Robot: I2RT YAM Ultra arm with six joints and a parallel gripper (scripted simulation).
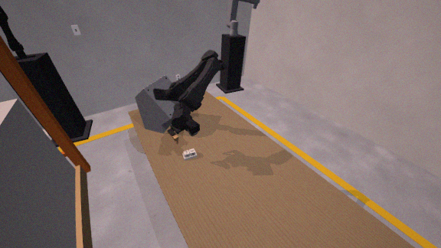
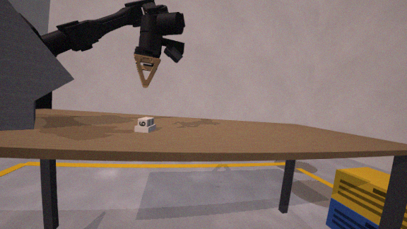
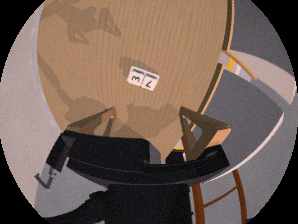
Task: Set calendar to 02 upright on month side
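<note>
My gripper is now 2 cm to the right of the small white tray and 14 cm above it.
</note>
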